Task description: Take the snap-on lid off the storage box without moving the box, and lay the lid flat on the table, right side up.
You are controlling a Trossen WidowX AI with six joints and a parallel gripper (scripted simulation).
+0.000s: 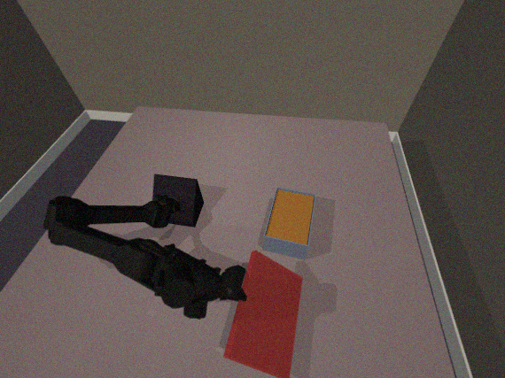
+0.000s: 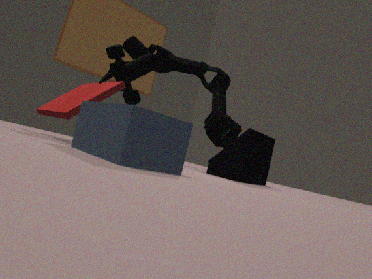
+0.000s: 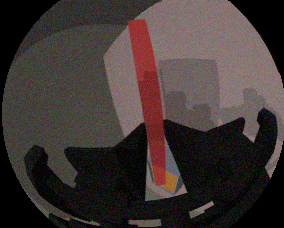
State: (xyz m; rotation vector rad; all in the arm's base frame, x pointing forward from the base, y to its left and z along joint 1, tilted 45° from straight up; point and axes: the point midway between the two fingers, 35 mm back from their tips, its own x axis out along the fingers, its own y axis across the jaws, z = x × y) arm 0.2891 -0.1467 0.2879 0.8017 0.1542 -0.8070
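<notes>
My gripper tip is 60 mm short of the red lid, 10 mm to the left of it and 50 mm above it. Also, from my gripper tip: blue storage box: 120 mm ahead, 290 mm to the left, 120 mm below.
</notes>
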